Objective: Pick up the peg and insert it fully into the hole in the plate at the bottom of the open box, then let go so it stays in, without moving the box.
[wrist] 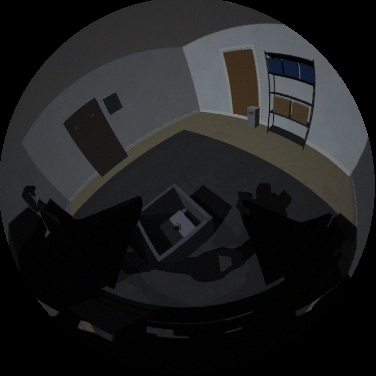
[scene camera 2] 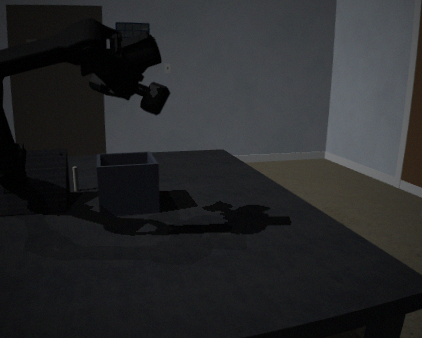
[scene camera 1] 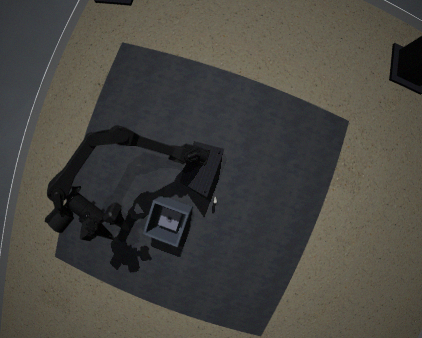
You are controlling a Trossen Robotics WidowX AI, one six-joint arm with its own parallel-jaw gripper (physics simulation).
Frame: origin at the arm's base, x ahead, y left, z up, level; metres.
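Seen in the pictures: gripper, fingertip midpoint: (wrist: pixel 192 203) (scene camera 2: pixel 141 102) (scene camera 1: pixel 120 234); arm's base at its link origin: (scene camera 2: pixel 14 181) (scene camera 1: pixel 203 156).
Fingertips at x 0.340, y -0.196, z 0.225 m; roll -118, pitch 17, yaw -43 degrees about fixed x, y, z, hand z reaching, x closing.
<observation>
Offsets run from my fingertips to a thing's top centre. "*": to the spot under its first point. Level surfaces: height alone.
A pale, thin peg @(dx -0.166, dy +0.296, dz -0.221 m) (scene camera 1: pixel 215 200) (scene camera 2: pixel 75 178) stands upright on the table, beside the dark block and apart from the box. The open grey-blue box @(dx -0.026, dy +0.117, dz -0.163 m) (scene camera 1: pixel 164 237) (scene camera 2: pixel 129 187) (wrist: pixel 189 246) stands upright on the table. A light plate @(dx -0.026, dy +0.117, dz -0.240 m) (scene camera 1: pixel 168 224) (wrist: pixel 185 223) lies at its bottom, with a small dark hole @(* dx -0.019, dy +0.119, dz -0.259 m) (scene camera 1: pixel 170 219) (wrist: pixel 177 227) in it; part of the plate is in shadow. My gripper (scene camera 1: pixel 106 224) (scene camera 2: pixel 128 94) (wrist: pixel 192 203) is open and empty, high above the table and to the left of the box in the first scene view. The peg does not show clearly in the wrist view.
A dark ridged block (scene camera 1: pixel 211 172) (scene camera 2: pixel 47 180) stands at the arm's base, close to the peg and box. The dark table @(dz -0.301 m) (scene camera 1: pixel 270 150) (scene camera 2: pixel 200 280) carries the arm's shadows. A shelf rack (wrist: pixel 312 92) and doors stand far off by the walls.
</observation>
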